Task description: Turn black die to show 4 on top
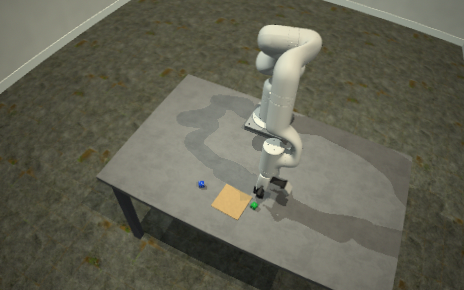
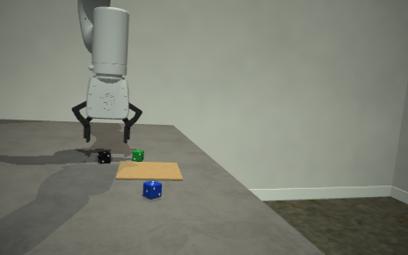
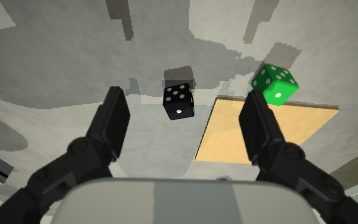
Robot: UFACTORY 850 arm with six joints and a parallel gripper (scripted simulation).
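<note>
Right now the black die is 3 cm to the right of my hand and 4 cm below it. The rest, counted from my hand: blue die: 14 cm ahead, 26 cm to the right, 4 cm below; then green die: 8 cm ahead, 1 cm to the left, 4 cm below; then tan mat: 12 cm ahead, 9 cm to the right, 5 cm below.
</note>
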